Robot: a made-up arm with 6 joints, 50 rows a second.
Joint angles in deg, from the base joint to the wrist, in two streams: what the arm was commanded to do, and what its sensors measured. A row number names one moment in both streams.
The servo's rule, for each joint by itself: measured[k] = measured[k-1] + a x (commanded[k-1-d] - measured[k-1]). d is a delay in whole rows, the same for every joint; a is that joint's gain. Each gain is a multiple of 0.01, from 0.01 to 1. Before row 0 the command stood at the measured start. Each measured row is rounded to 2 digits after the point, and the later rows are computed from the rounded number. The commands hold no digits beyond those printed.
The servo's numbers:
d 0
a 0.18 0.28 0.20 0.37 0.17 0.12
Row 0, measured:
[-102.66, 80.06, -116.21, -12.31, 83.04, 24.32]
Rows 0 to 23, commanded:
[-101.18, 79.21, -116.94, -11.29, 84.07, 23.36]
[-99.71, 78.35, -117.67, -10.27, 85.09, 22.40]
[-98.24, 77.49, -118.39, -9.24, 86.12, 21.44]
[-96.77, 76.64, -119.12, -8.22, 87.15, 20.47]
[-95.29, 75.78, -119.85, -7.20, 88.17, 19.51]
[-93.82, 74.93, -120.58, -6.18, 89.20, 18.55]
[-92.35, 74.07, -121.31, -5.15, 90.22, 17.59]
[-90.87, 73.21, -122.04, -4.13, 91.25, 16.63]
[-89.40, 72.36, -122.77, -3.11, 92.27, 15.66]
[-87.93, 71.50, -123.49, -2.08, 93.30, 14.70]
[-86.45, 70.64, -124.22, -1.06, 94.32, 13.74]
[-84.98, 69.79, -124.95, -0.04, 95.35, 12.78]
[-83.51, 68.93, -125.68, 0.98, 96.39, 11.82]
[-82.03, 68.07, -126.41, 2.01, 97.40, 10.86]
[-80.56, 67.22, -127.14, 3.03, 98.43, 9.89]
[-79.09, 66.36, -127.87, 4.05, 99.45, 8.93]
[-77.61, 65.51, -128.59, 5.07, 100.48, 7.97]
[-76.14, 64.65, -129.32, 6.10, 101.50, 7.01]
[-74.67, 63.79, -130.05, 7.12, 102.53, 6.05]
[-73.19, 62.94, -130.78, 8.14, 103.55, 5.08]
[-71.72, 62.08, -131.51, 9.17, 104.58, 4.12]
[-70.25, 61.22, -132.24, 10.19, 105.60, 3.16]
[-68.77, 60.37, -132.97, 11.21, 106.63, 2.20]
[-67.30, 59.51, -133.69, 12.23, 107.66, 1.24]
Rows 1 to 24, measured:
[-102.39, 79.82, -116.36, -11.93, 83.22, 24.20]
[-101.91, 79.41, -116.62, -11.32, 83.54, 23.98]
[-101.25, 78.87, -116.97, -10.55, 83.98, 23.68]
[-100.44, 78.25, -117.40, -9.69, 84.52, 23.29]
[-99.51, 77.56, -117.89, -8.77, 85.14, 22.84]
[-98.49, 76.82, -118.43, -7.81, 85.83, 22.33]
[-97.38, 76.05, -119.01, -6.83, 86.58, 21.76]
[-96.21, 75.25, -119.62, -5.83, 87.37, 21.14]
[-94.98, 74.44, -120.25, -4.82, 88.20, 20.48]
[-93.71, 73.62, -120.90, -3.81, 89.07, 19.79]
[-92.40, 72.79, -121.56, -2.79, 89.96, 19.06]
[-91.06, 71.95, -122.24, -1.77, 90.88, 18.31]
[-89.70, 71.10, -122.93, -0.75, 91.82, 17.53]
[-88.32, 70.25, -123.63, 0.27, 92.77, 16.73]
[-86.92, 69.40, -124.33, 1.29, 93.73, 15.91]
[-85.51, 68.55, -125.04, 2.31, 94.70, 15.07]
[-84.09, 67.70, -125.75, 3.33, 95.68, 14.22]
[-82.66, 66.85, -126.46, 4.35, 96.67, 13.35]
[-81.22, 65.99, -127.18, 5.37, 97.67, 12.47]
[-79.77, 65.14, -127.90, 6.39, 98.67, 11.58]
[-78.32, 64.28, -128.62, 7.42, 99.67, 10.68]
[-76.87, 63.42, -129.34, 8.44, 100.68, 9.78]
[-75.41, 62.57, -130.07, 9.46, 101.69, 8.87]
[-73.95, 61.71, -130.79, 10.48, 102.70, 7.95]

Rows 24 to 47, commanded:
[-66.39, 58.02, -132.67, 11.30, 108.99, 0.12]
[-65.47, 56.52, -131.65, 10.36, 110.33, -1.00]
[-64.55, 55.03, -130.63, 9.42, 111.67, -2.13]
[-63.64, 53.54, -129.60, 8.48, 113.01, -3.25]
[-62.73, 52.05, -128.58, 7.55, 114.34, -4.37]
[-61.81, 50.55, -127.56, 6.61, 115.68, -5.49]
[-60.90, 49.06, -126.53, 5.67, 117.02, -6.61]
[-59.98, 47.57, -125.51, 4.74, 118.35, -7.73]
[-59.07, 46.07, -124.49, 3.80, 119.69, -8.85]
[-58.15, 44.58, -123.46, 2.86, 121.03, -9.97]
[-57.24, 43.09, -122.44, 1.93, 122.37, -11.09]
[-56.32, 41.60, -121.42, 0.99, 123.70, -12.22]
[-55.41, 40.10, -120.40, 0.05, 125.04, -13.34]
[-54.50, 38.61, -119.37, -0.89, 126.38, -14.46]
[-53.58, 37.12, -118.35, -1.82, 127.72, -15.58]
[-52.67, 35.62, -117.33, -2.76, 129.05, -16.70]
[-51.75, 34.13, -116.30, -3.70, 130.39, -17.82]
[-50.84, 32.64, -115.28, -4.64, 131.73, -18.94]
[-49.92, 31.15, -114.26, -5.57, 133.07, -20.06]
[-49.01, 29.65, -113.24, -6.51, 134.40, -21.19]
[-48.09, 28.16, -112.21, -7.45, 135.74, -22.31]
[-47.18, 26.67, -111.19, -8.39, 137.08, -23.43]
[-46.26, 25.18, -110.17, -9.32, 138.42, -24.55]
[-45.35, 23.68, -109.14, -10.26, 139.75, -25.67]
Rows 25 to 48, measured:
[-72.59, 60.68, -131.17, 10.78, 103.77, 7.01]
[-71.31, 59.52, -131.27, 10.62, 104.89, 6.05]
[-70.09, 58.26, -131.14, 10.18, 106.04, 5.07]
[-68.93, 56.94, -130.83, 9.55, 107.22, 4.07]
[-67.81, 55.57, -130.38, 8.81, 108.43, 3.06]
[-66.73, 54.16, -129.82, 8.00, 109.66, 2.03]
[-65.68, 52.73, -129.16, 7.14, 110.91, 0.99]
[-64.65, 51.29, -128.43, 6.25, 112.17, -0.06]
[-63.65, 49.83, -127.64, 5.34, 113.45, -1.11]
[-62.66, 48.36, -126.80, 4.42, 114.74, -2.17]
[-61.68, 46.88, -125.93, 3.50, 116.04, -3.24]
[-60.72, 45.40, -125.03, 2.57, 117.34, -4.32]
[-59.76, 43.92, -124.10, 1.64, 118.65, -5.40]
[-58.81, 42.43, -123.15, 0.70, 119.96, -6.49]
[-57.87, 40.94, -122.19, -0.23, 121.28, -7.58]
[-56.93, 39.45, -121.22, -1.17, 122.60, -8.67]
[-56.00, 37.96, -120.24, -2.11, 123.92, -9.77]
[-55.07, 36.47, -119.25, -3.05, 125.25, -10.87]
[-54.14, 34.98, -118.25, -3.98, 126.58, -11.97]
[-53.22, 33.49, -117.25, -4.92, 127.91, -13.08]
[-52.30, 32.00, -116.24, -5.86, 129.24, -14.19]
[-51.38, 30.51, -115.23, -6.80, 130.57, -15.30]
[-50.46, 29.02, -114.22, -7.73, 131.90, -16.41]
[-49.54, 27.52, -113.20, -8.67, 133.23, -17.52]

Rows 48 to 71, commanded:
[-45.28, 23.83, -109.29, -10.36, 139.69, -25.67]
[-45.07, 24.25, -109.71, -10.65, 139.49, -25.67]
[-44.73, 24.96, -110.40, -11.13, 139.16, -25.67]
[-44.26, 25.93, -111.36, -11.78, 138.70, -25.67]
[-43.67, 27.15, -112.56, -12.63, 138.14, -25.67]
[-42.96, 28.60, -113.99, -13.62, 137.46, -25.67]
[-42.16, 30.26, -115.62, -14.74, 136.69, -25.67]
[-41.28, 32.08, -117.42, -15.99, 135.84, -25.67]
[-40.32, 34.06, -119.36, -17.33, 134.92, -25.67]
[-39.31, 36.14, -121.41, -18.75, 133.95, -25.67]
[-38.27, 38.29, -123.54, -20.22, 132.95, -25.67]
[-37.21, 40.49, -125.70, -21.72, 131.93, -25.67]
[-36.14, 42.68, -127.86, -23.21, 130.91, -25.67]
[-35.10, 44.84, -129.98, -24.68, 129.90, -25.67]
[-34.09, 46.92, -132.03, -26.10, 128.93, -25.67]
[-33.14, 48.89, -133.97, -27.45, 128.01, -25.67]
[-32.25, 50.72, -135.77, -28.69, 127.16, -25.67]
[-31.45, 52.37, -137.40, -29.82, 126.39, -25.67]
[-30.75, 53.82, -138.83, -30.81, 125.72, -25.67]
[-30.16, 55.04, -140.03, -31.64, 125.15, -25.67]
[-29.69, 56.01, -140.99, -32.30, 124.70, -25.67]
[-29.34, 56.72, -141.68, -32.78, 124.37, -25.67]
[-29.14, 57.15, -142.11, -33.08, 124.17, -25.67]
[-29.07, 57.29, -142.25, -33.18, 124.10, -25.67]
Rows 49 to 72, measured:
[-48.77, 26.49, -112.42, -9.30, 134.33, -18.50]
[-48.10, 25.86, -111.88, -9.80, 135.21, -19.36]
[-47.49, 25.61, -111.58, -10.29, 135.88, -20.12]
[-46.91, 25.70, -111.54, -10.84, 136.36, -20.79]
[-46.33, 26.11, -111.74, -11.50, 136.66, -21.38]
[-45.72, 26.81, -112.19, -12.28, 136.80, -21.89]
[-45.08, 27.78, -112.88, -13.19, 136.78, -22.34]
[-44.40, 28.98, -113.79, -14.23, 136.62, -22.74]
[-43.67, 30.40, -114.90, -15.38, 136.33, -23.09]
[-42.89, 32.01, -116.20, -16.63, 135.93, -23.40]
[-42.06, 33.77, -117.67, -17.96, 135.42, -23.67]
[-41.19, 35.65, -119.28, -19.35, 134.83, -23.91]
[-40.28, 37.62, -121.00, -20.78, 134.16, -24.12]
[-39.35, 39.64, -122.80, -22.22, 133.44, -24.31]
[-38.40, 41.68, -124.65, -23.66, 132.67, -24.47]
[-37.45, 43.70, -126.51, -25.06, 131.88, -24.61]
[-36.51, 45.67, -128.36, -26.40, 131.08, -24.74]
[-35.60, 47.55, -130.17, -27.67, 130.28, -24.85]
[-34.73, 49.31, -131.90, -28.83, 129.50, -24.95]
[-33.91, 50.91, -133.53, -29.87, 128.76, -25.04]
[-33.15, 52.34, -135.02, -30.77, 128.07, -25.12]
[-32.46, 53.57, -136.35, -31.51, 127.44, -25.19]
[-31.86, 54.57, -137.50, -32.09, 126.88, -25.25]
[-31.36, 55.33, -138.45, -32.49, 126.41, -25.30]

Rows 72 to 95, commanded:
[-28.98, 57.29, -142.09, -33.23, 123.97, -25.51]
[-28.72, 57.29, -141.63, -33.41, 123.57, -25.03]
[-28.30, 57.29, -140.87, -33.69, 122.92, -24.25]
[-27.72, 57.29, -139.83, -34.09, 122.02, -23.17]
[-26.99, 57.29, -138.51, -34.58, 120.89, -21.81]
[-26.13, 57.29, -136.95, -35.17, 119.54, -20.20]
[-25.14, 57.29, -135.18, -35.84, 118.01, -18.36]
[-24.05, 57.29, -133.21, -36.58, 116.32, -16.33]
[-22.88, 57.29, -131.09, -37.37, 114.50, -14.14]
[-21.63, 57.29, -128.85, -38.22, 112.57, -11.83]
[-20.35, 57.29, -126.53, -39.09, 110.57, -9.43]
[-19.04, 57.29, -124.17, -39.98, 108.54, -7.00]
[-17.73, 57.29, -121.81, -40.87, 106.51, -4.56]
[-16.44, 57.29, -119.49, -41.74, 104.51, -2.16]
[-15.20, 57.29, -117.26, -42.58, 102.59, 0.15]
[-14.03, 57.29, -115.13, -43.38, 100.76, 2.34]
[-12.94, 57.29, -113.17, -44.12, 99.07, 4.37]
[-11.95, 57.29, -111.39, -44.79, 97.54, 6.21]
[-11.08, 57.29, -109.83, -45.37, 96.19, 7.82]
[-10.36, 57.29, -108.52, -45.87, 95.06, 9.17]
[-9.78, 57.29, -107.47, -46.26, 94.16, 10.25]
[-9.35, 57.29, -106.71, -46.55, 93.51, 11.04]
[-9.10, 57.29, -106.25, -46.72, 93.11, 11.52]
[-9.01, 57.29, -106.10, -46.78, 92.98, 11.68]
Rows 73 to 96, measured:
[-30.93, 55.88, -139.18, -32.76, 126.00, -25.33]
[-30.53, 56.27, -139.67, -33.00, 125.59, -25.29]
[-30.13, 56.56, -139.91, -33.26, 125.14, -25.17]
[-29.70, 56.76, -139.89, -33.57, 124.61, -24.93]
[-29.21, 56.91, -139.61, -33.94, 123.98, -24.56]
[-28.66, 57.02, -139.08, -34.40, 123.23, -24.04]
[-28.03, 57.10, -138.30, -34.93, 122.34, -23.36]
[-27.31, 57.15, -137.28, -35.54, 121.32, -22.52]
[-26.51, 57.19, -136.04, -36.22, 120.16, -21.51]
[-25.63, 57.22, -134.60, -36.96, 118.87, -20.35]
[-24.68, 57.24, -132.99, -37.75, 117.46, -19.04]
[-23.66, 57.25, -131.23, -38.58, 115.94, -17.60]
[-22.59, 57.26, -129.35, -39.43, 114.34, -16.04]
[-21.48, 57.27, -127.38, -40.28, 112.67, -14.37]
[-20.35, 57.28, -125.36, -41.13, 110.96, -12.63]
[-19.21, 57.28, -123.31, -41.96, 109.23, -10.83]
[-18.08, 57.28, -121.28, -42.76, 107.50, -9.01]
[-16.98, 57.28, -119.30, -43.51, 105.81, -7.18]
[-15.92, 57.28, -117.41, -44.20, 104.17, -5.38]
[-14.92, 57.28, -115.63, -44.82, 102.62, -3.63]
[-13.99, 57.28, -114.00, -45.35, 101.18, -1.96]
[-13.15, 57.28, -112.54, -45.79, 99.88, -0.40]
[-12.42, 57.28, -111.28, -46.13, 98.73, 1.03]
[-11.81, 57.28, -110.24, -46.37, 97.75, 2.31]

